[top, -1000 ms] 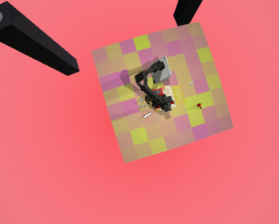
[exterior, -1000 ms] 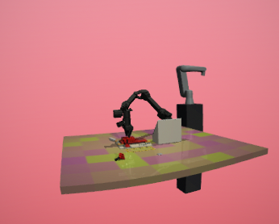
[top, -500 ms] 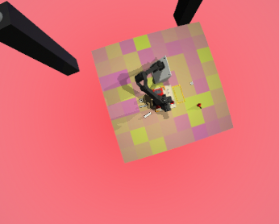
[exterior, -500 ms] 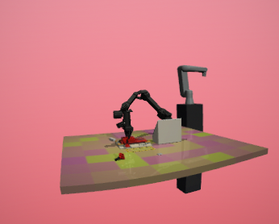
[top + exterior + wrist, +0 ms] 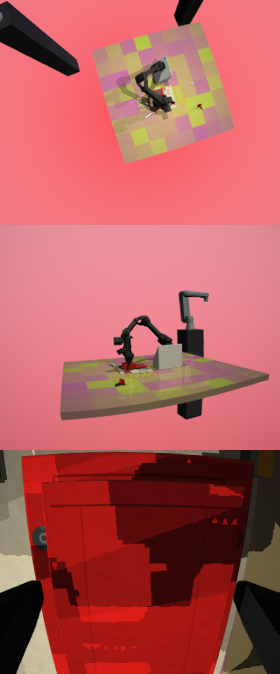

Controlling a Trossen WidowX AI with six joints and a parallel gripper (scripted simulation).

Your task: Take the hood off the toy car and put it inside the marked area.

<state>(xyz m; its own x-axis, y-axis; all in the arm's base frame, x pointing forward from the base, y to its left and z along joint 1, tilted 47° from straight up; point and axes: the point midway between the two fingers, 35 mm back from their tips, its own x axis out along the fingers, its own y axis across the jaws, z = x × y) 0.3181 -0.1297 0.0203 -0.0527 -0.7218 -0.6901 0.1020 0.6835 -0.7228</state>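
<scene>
Now: gripper tip right at the red hood.
</scene>
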